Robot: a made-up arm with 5 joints.
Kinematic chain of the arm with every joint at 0, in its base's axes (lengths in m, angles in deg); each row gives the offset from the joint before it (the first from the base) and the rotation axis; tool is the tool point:
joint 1: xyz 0 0 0.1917 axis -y
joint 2: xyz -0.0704 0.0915 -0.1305 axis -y
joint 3: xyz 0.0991 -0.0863 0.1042 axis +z
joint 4: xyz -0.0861 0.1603 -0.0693 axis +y
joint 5: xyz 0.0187 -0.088 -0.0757 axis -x
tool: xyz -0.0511 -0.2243 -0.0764
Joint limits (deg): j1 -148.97..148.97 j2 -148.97..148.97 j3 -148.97..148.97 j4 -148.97..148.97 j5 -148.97..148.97
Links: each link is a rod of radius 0.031 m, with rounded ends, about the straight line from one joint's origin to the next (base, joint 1, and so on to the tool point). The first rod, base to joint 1, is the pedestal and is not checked.
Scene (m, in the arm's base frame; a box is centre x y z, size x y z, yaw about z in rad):
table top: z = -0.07
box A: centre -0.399 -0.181 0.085 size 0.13 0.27 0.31 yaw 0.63
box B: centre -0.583 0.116 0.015 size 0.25 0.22 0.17 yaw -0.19
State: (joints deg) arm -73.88 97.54 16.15 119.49 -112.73
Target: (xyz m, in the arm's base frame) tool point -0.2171 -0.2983 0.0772
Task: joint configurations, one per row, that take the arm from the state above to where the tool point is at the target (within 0.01 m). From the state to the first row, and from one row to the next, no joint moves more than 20 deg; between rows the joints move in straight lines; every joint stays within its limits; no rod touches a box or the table.
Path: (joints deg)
1: -79.48 91.23 35.12 119.02 -117.91
2: -85.08 84.91 54.10 118.55 -123.08
3: -90.68 78.60 73.07 118.08 -128.26
4: -96.28 72.28 92.05 117.61 -133.44
5: -101.88 65.97 111.02 117.14 -138.62
6: -107.48 59.66 130.00 116.67 -143.79
7: -113.08 53.34 148.97 116.20 -148.97
8: -94.76 51.33 142.96 114.07 -148.97
9: -76.44 49.32 136.95 111.94 -148.97
10: -58.11 47.30 130.95 109.81 -148.97
11: -39.79 45.29 124.94 107.68 -148.97
12: -21.47 43.28 118.93 105.55 -148.97
13: -3.14 41.27 112.92 103.42 -148.97

